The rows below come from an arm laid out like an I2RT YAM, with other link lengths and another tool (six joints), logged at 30 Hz.
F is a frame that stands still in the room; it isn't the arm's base.
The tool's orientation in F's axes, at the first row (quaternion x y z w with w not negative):
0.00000 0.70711 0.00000 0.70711
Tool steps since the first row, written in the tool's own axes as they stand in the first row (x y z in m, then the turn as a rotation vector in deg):
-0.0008 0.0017 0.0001 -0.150 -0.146 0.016
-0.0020 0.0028 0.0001 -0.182 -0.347 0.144
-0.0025 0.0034 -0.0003 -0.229 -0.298 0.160
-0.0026 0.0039 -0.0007 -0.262 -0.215 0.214
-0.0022 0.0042 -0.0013 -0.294 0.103 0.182
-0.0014 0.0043 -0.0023 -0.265 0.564 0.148
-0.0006 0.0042 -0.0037 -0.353 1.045 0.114
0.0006 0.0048 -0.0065 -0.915 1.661 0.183
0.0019 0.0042 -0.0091 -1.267 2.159 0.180
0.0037 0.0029 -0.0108 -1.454 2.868 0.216
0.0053 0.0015 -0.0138 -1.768 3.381 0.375
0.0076 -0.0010 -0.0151 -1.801 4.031 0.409
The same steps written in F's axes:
0.0001 0.0017 0.0008 0.016 -0.146 0.150
0.0001 0.0028 0.0020 0.144 -0.347 0.182
-0.0003 0.0034 0.0025 0.160 -0.298 0.229
-0.0007 0.0039 0.0026 0.214 -0.215 0.262
-0.0013 0.0042 0.0022 0.182 0.103 0.294
-0.0023 0.0043 0.0014 0.148 0.564 0.265
-0.0037 0.0042 0.0006 0.114 1.045 0.353
-0.0065 0.0048 -0.0006 0.183 1.661 0.915
-0.0091 0.0042 -0.0019 0.180 2.159 1.267
-0.0108 0.0029 -0.0037 0.216 2.868 1.454
-0.0138 0.0015 -0.0053 0.375 3.381 1.768
-0.0151 -0.0010 -0.0076 0.409 4.031 1.801

